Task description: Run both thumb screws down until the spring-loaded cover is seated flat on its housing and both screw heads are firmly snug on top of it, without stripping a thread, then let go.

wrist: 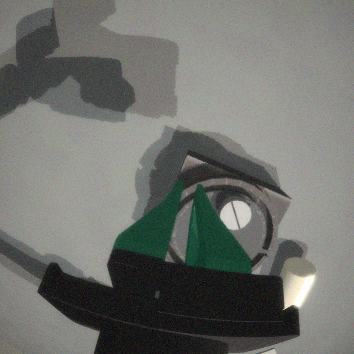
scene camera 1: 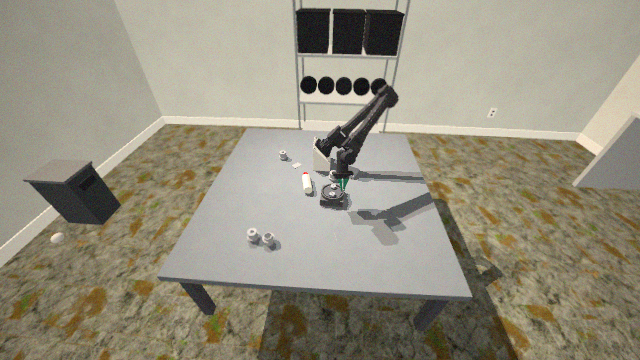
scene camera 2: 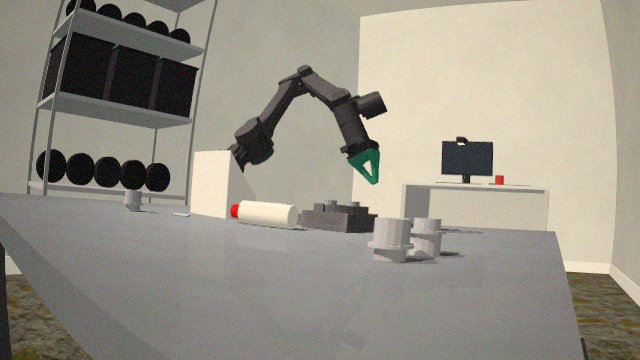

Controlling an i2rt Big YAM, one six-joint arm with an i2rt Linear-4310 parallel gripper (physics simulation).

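Where they show: gripper, between the fingertips: (wrist: 188, 188) (scene camera 1: 342, 191) (scene camera 2: 375, 183); arm's base, origin of its link: (scene camera 1: 322, 148) (scene camera 2: 222, 172).
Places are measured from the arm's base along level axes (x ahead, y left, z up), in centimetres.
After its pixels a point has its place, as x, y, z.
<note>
The dark square housing (scene camera 1: 331, 202) @(37.8, 12.2, -8.7) (scene camera 2: 325, 220) @(32.5, 5.6, -9.5) (wrist: 276, 201) @(37.2, 7.6, -7.6) stands on the table. Its round grey cover (wrist: 255, 235) @(33.2, 8.3, -6.3) sits inside a ring on top; whether it is fully flat cannot be told. One slotted screw head (wrist: 235, 215) @(34.7, 12.0, -5.0) shows bright in the wrist view. Scene camera 2 shows two screw heads, a left one (scene camera 2: 330, 202) @(29.4, 10.5, -5.6) and a right one (scene camera 2: 354, 204) @(35.9, 11.0, -5.7), standing a little above the housing top. The second head is hidden in the wrist view. My gripper (scene camera 1: 344, 189) @(36.5, 17.6, -0.6) (scene camera 2: 374, 183) @(36.5, 17.6, -0.6) (wrist: 188, 188) @(36.5, 17.6, -0.6) is shut and empty, its green fingertips above the housing, apart from both screws.
A cream bottle with a red cap (scene camera 1: 307, 184) @(28.3, -3.1, -6.7) (scene camera 2: 267, 214) @(26.9, -6.1, -8.9) (wrist: 298, 282) @(29.3, -1.9, -6.8) lies beside the housing. Two pale flanged cylinders (scene camera 1: 252, 235) @(67.7, -19.9, -6.9) (scene camera 1: 268, 239) @(67.9, -12.2, -7.5) stand near the front left; another (scene camera 1: 283, 155) @(1.2, -26.1, -7.9) (scene camera 2: 132, 200) @(1.3, -28.1, -9.1) stands at the back left. A white block (scene camera 1: 320, 157) @(8.2, 0.5, -1.1) (scene camera 2: 210, 182) @(1.9, -5.0, -3.0) stands by the arm's base.
</note>
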